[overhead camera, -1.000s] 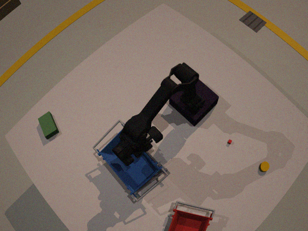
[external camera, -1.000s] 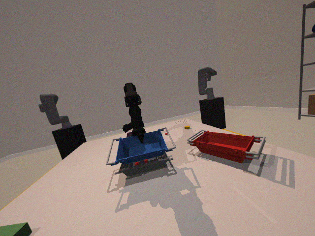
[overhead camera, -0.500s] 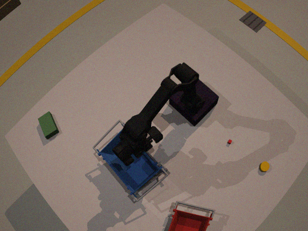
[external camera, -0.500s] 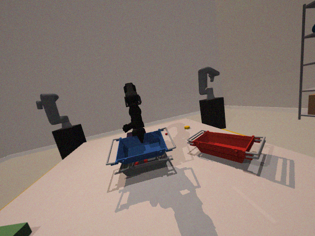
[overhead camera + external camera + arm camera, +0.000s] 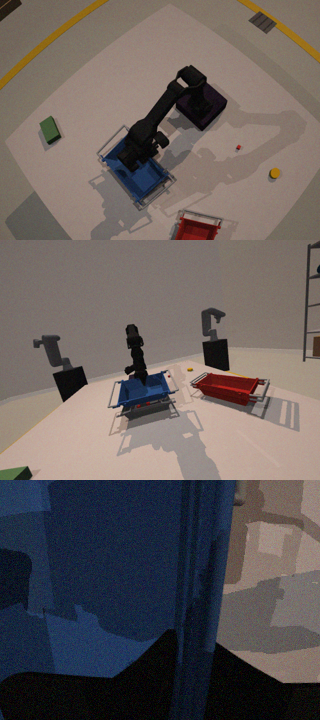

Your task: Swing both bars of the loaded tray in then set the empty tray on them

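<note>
Now: the blue tray 70 mm ahead of my gripper tip and 10 mm above it. The rest, counted from my gripper tip: yellow disc: 390 mm behind, 440 mm to the left, 100 mm below; green block: 280 mm ahead, 460 mm to the right, 90 mm below.
</note>
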